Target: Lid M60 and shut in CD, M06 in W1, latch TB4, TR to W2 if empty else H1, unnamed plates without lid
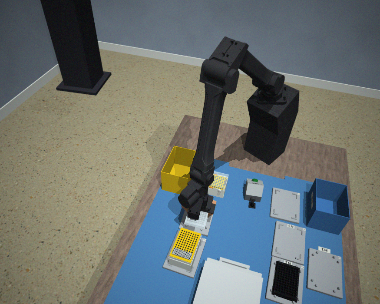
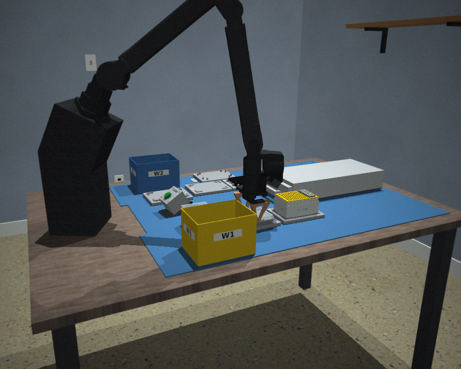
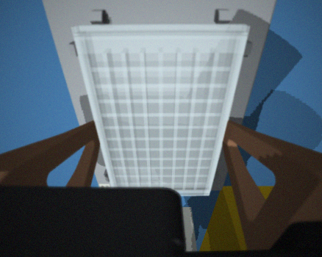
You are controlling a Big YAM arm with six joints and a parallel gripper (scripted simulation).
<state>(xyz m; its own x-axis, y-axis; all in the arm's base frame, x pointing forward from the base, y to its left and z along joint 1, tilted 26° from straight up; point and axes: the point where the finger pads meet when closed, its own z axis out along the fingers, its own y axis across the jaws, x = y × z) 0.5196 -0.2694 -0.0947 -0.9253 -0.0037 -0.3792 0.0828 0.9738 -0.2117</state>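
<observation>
Right now the nest N4 is 20 mm below my hand. The rest, counted from my hand: nest N2: 180 mm ahead, 20 mm to the right, 20 mm below; then clear assay plate M06: right at my hand; then tip rack TR: 170 mm ahead, 20 mm to the right, 30 mm above.
</observation>
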